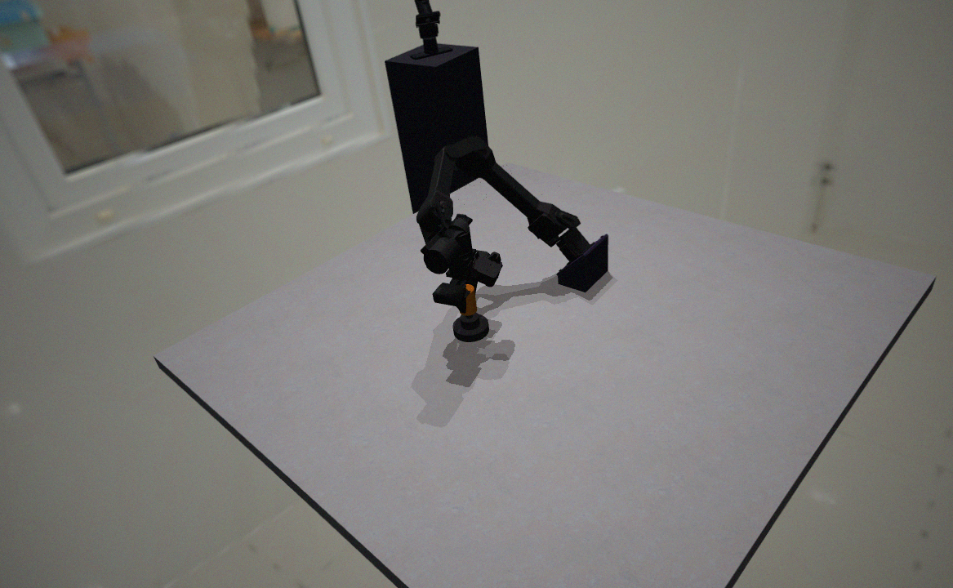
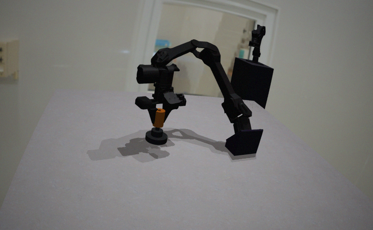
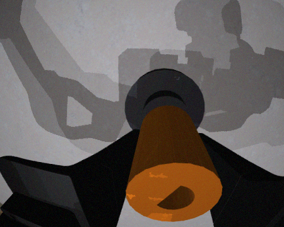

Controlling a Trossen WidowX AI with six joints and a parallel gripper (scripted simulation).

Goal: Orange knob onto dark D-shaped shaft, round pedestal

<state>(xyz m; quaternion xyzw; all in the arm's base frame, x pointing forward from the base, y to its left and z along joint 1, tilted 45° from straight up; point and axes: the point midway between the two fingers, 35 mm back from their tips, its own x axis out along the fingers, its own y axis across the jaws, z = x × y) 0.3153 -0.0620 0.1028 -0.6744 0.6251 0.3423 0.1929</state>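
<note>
The orange knob is 20 mm above my gripper tip. Round my gripper tip: round pedestal: 40 mm below.
</note>
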